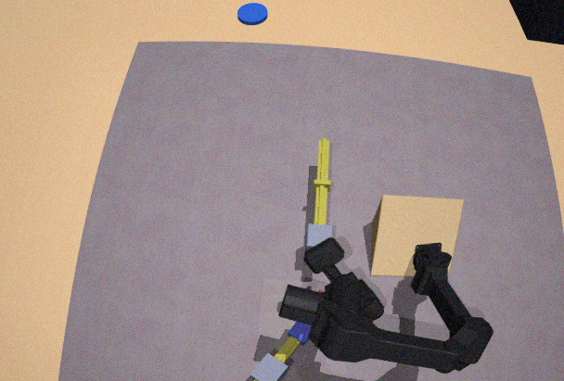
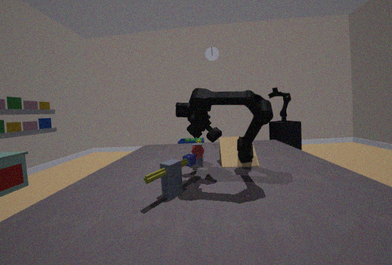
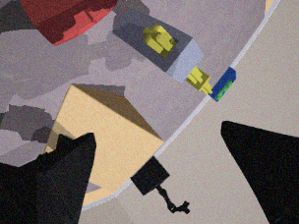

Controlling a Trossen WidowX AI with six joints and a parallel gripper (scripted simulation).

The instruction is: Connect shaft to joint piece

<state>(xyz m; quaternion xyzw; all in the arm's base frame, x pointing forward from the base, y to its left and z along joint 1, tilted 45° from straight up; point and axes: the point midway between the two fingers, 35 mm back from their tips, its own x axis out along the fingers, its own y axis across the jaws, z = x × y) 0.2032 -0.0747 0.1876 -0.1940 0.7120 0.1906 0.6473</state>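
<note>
My gripper tip is now 7 cm to the right of the red joint piece, 6 cm above it and 5 cm short of it.
</note>
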